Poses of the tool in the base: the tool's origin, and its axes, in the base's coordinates. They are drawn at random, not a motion.
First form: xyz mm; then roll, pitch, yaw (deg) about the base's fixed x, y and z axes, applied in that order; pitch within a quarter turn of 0, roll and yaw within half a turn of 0.
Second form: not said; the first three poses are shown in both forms.
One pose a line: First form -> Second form
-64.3 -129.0 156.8 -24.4 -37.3 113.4 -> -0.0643 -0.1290 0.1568 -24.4 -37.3 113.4
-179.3 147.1 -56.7 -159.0 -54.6 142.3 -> -0.1793 0.1471 -0.0567 -159.0 -54.6 142.3
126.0 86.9 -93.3 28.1 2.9 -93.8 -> 0.1260 0.0869 -0.0933 28.1 2.9 -93.8
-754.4 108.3 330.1 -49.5 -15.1 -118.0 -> -0.7544 0.1083 0.3301 -49.5 -15.1 -118.0
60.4 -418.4 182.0 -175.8 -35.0 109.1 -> 0.0604 -0.4184 0.1820 -175.8 -35.0 109.1
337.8 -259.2 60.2 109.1 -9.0 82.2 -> 0.3378 -0.2592 0.0602 109.1 -9.0 82.2
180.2 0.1 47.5 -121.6 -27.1 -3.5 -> 0.1802 0.0001 0.0475 -121.6 -27.1 -3.5
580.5 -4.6 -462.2 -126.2 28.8 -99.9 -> 0.5805 -0.0046 -0.4622 -126.2 28.8 -99.9
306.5 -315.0 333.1 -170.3 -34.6 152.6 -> 0.3065 -0.3150 0.3331 -170.3 -34.6 152.6
